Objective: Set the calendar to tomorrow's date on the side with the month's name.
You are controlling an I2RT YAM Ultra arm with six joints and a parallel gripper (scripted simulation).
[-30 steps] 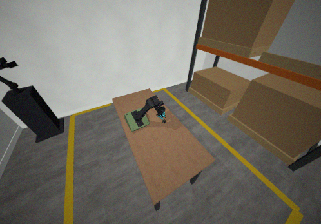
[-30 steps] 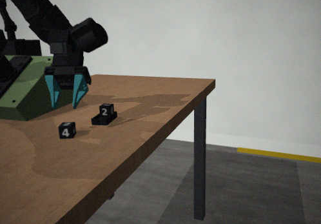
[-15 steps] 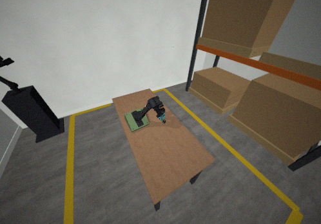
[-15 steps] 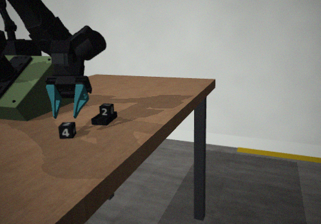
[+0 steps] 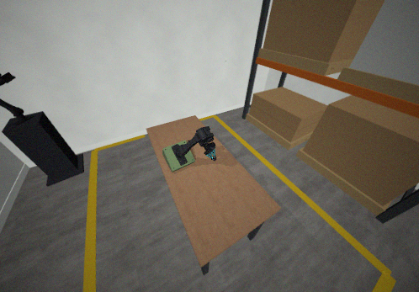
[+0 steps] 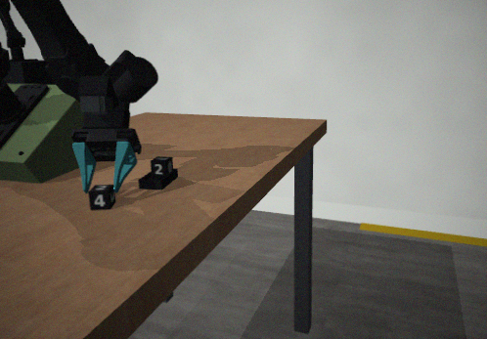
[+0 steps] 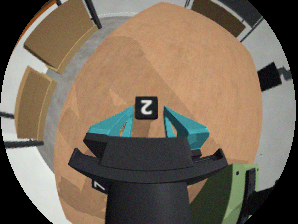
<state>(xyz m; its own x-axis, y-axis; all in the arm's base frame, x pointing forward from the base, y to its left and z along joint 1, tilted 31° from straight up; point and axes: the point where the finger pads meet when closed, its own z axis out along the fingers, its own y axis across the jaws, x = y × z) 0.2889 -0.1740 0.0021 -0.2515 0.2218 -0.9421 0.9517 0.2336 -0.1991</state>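
Right now my hand is 10 mm to the left of the black cube and 10 mm above it. The rest, counted from my hand: black tray 40 mm ahead, 120 mm to the left, 20 mm below.
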